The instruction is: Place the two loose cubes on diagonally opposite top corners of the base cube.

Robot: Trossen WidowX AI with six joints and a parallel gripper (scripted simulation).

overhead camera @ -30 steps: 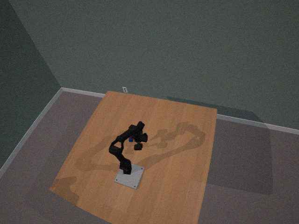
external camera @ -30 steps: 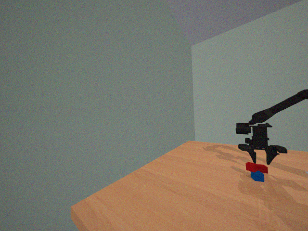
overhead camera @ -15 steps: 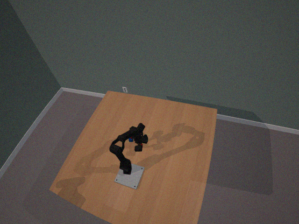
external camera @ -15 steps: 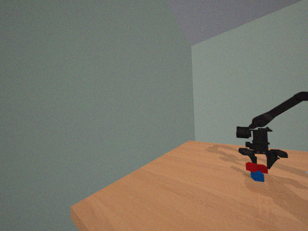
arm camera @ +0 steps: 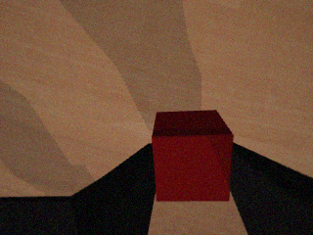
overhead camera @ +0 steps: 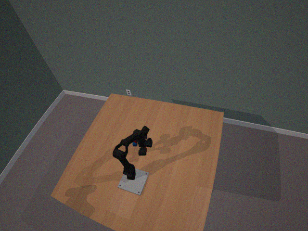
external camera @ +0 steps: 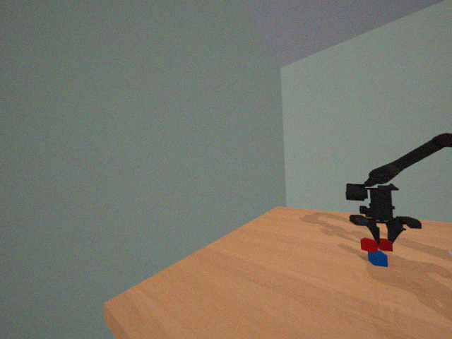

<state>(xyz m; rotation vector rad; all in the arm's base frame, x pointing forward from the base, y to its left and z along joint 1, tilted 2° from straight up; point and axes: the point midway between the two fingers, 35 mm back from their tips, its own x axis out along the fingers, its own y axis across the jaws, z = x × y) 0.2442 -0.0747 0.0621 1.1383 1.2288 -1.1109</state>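
Now: the red cube 70 mm ahead of my gripper tip, 90 mm to the left of it and 20 mm above it. Also, from my gripper tip: blue base cube 50 mm ahead, 100 mm to the left, 10 mm below.
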